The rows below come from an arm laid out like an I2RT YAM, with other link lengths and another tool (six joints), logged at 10 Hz.
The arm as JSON. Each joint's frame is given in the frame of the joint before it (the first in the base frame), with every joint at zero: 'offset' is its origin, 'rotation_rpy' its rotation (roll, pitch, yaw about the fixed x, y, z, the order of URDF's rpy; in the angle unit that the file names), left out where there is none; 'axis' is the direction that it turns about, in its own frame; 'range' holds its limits. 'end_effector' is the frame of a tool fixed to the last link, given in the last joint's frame.
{
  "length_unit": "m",
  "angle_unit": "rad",
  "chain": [
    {
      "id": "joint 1",
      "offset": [
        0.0,
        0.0,
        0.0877
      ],
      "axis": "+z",
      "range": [
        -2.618,
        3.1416
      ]
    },
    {
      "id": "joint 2",
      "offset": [
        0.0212,
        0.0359,
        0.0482
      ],
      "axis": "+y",
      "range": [
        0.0,
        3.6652
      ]
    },
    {
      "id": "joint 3",
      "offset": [
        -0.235,
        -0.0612,
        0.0
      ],
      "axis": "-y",
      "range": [
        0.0,
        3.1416
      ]
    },
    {
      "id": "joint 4",
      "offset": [
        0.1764,
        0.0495,
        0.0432
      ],
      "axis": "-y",
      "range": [
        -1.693,
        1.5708
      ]
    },
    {
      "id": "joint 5",
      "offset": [
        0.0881,
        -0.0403,
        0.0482
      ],
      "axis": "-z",
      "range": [
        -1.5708,
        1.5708
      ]
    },
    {
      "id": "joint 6",
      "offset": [
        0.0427,
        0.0,
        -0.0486
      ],
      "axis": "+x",
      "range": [
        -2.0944,
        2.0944
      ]
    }
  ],
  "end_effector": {
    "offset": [
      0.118,
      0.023,
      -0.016
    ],
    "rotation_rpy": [
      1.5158,
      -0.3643,
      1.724
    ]
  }
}
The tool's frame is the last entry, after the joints.
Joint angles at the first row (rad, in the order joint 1, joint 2, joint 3, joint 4, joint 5, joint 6):
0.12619, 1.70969, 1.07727, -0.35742, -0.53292, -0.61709
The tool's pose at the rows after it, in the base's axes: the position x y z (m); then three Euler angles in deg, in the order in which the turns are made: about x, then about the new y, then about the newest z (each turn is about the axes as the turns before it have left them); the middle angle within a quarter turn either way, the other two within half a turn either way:
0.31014 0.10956 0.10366 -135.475 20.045 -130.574
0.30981 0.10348 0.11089 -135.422 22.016 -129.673
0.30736 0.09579 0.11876 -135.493 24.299 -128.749
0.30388 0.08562 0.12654 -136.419 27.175 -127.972
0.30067 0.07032 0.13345 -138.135 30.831 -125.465
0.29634 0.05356 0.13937 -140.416 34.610 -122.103
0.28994 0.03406 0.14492 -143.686 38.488 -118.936
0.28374 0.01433 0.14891 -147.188 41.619 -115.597
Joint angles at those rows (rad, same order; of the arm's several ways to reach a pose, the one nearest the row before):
0.11633, 1.68830, 1.07095, -0.35572, -0.52276, -0.59697
0.09848, 1.65040, 1.05584, -0.35416, -0.51727, -0.57785
0.07668, 1.59952, 1.03076, -0.35282, -0.51017, -0.56001
0.05377, 1.53647, 0.99921, -0.35262, -0.48788, -0.54987
0.01514, 1.47133, 0.96616, -0.35433, -0.45963, -0.52840
-0.02893, 1.40514, 0.93209, -0.35817, -0.42956, -0.50410
-0.08112, 1.33163, 0.89734, -0.36859, -0.39631, -0.50155
-0.14185, 1.27530, 0.87488, -0.38431, -0.37625, -0.51224

